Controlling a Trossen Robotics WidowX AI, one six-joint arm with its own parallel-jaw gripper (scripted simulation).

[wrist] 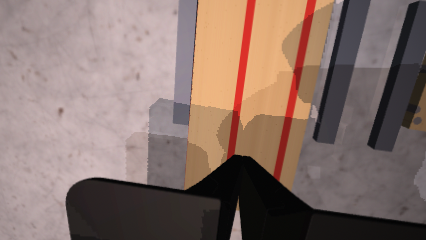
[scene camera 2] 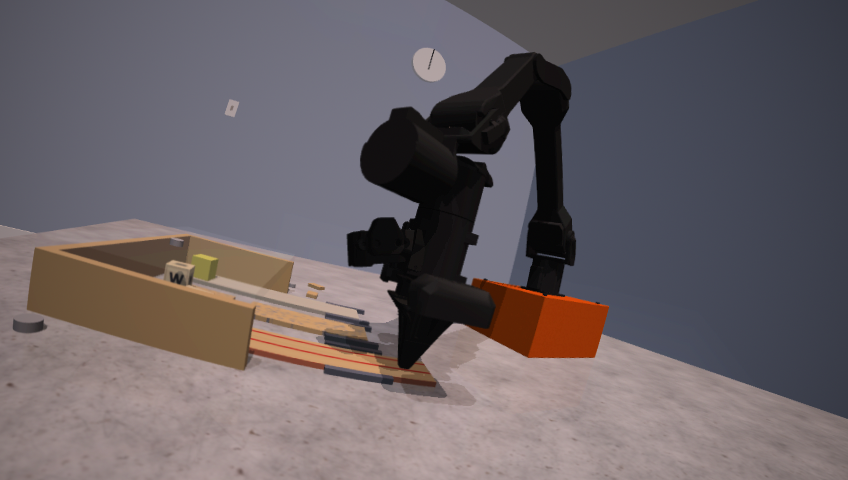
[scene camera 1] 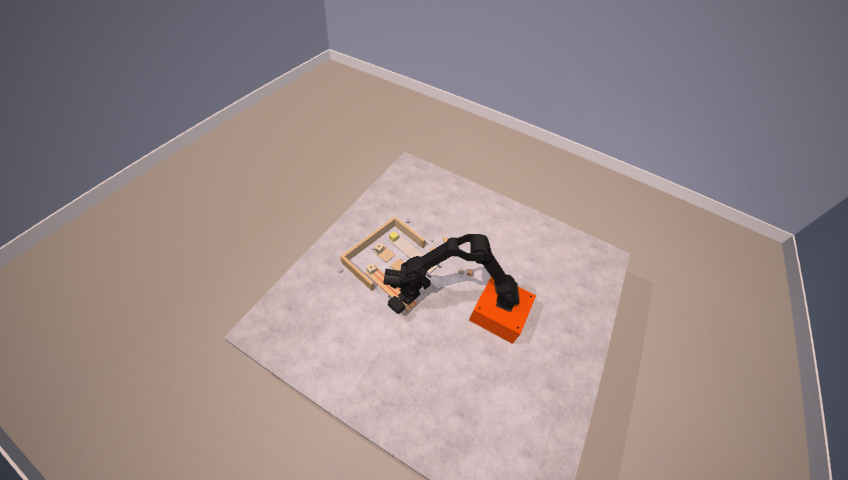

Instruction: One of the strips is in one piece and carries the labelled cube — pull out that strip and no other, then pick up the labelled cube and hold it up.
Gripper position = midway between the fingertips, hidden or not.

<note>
In view: my gripper (scene camera 2: 403, 367).
My gripper also shows in the wrist view (wrist: 240, 164).
</note>
